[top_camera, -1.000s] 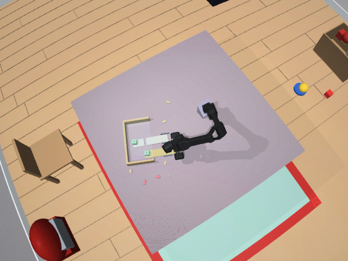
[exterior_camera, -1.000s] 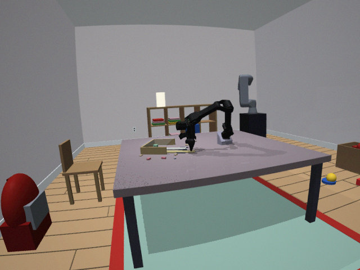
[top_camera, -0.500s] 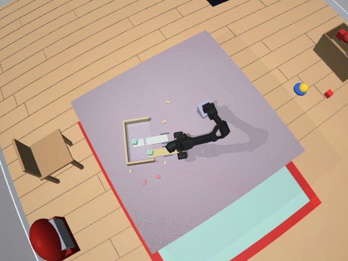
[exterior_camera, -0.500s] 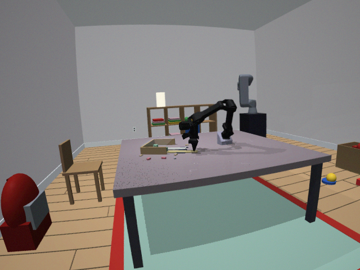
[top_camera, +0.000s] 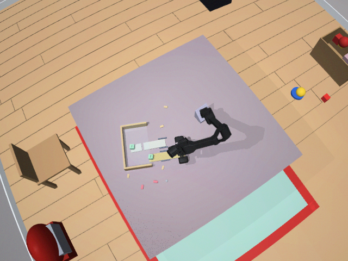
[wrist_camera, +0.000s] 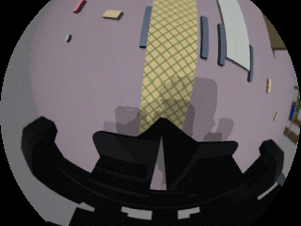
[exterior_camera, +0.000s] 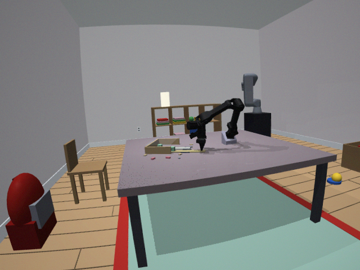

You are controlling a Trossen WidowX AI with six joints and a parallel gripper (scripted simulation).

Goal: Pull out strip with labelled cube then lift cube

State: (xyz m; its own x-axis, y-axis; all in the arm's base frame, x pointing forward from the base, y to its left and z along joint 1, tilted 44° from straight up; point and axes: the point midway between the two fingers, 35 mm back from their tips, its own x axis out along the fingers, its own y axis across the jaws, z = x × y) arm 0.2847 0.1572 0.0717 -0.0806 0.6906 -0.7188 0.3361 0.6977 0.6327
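My gripper tip is 90 mm short of the yellow checkered strip and 40 mm to the left of it.
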